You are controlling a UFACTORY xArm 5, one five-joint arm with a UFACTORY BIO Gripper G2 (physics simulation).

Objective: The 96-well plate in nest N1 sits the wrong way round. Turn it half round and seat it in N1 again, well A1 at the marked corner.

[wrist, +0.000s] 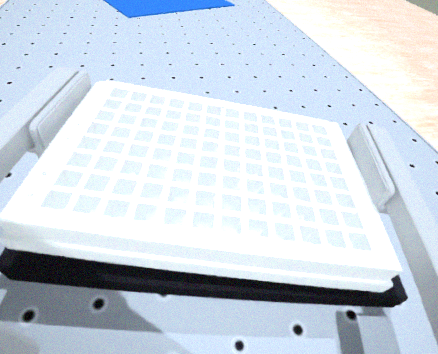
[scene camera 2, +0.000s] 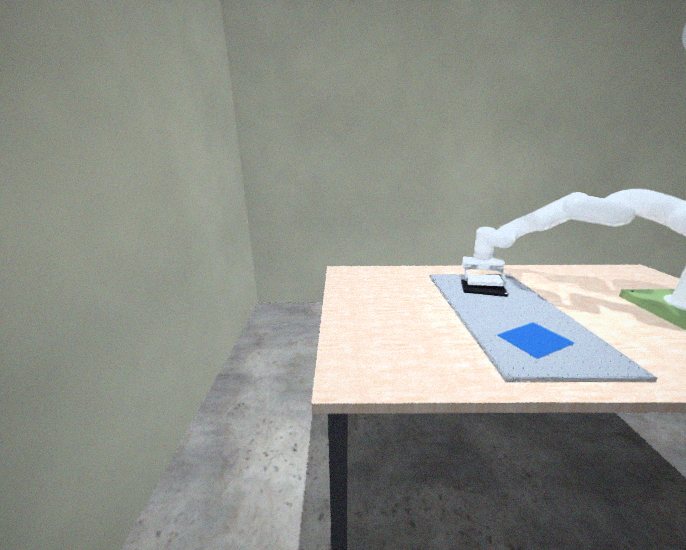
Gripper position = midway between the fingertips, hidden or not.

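Observation:
A flat blue square (scene camera 2: 537,341) is in view, as is a white 96-well plate (wrist: 139,176), and with them the gripper (wrist: 223,111).

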